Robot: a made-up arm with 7 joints.
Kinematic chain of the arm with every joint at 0, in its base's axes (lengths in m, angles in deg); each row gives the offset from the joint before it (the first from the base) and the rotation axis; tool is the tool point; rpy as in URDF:
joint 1: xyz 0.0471 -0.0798 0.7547 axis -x
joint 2: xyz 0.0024 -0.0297 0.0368 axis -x
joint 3: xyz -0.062 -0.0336 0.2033 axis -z
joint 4: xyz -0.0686 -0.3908 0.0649 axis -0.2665 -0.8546 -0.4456
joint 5: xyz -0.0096 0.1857 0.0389 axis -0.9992 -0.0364 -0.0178
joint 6: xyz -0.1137 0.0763 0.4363 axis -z
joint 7: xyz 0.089 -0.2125 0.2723 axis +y
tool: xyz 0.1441 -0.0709 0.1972 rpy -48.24 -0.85 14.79
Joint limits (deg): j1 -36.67..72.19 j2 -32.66..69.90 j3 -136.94..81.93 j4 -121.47..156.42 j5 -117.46..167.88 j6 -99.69..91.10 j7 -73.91..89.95
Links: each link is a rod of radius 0.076 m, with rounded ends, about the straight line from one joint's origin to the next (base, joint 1, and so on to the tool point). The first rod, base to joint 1, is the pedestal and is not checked.
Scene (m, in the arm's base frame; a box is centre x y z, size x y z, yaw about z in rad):
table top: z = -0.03
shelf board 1: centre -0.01 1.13 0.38 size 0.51 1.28 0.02 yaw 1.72
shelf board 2: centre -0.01 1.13 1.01 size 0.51 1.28 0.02 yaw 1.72
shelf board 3: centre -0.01 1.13 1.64 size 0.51 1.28 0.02 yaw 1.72
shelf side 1: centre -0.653 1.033 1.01 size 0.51 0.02 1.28 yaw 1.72
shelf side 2: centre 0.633 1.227 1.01 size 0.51 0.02 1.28 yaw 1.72
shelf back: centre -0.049 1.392 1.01 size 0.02 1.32 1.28 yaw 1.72
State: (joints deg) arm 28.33 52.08 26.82 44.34 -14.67 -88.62 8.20
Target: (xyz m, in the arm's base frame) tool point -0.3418 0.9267 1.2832
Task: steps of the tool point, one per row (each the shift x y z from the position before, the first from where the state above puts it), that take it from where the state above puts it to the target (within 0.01 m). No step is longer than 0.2 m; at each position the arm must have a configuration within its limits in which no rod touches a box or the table.
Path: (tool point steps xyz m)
1: -0.0481 -0.0968 0.0140
2: -0.0157 -0.1057 0.0029
3: 0.0173 -0.1073 -0.0053
4: 0.0486 -0.1033 -0.0078
5: 0.0745 -0.0969 -0.0037
6: -0.0486 0.0720 0.1635
7: -0.0238 0.0317 0.1838
8: 0.0029 -0.0097 0.1879
9: -0.0383 0.0974 0.0054
10: -0.0147 0.1005 0.0020
11: 0.0082 0.1000 -0.0074

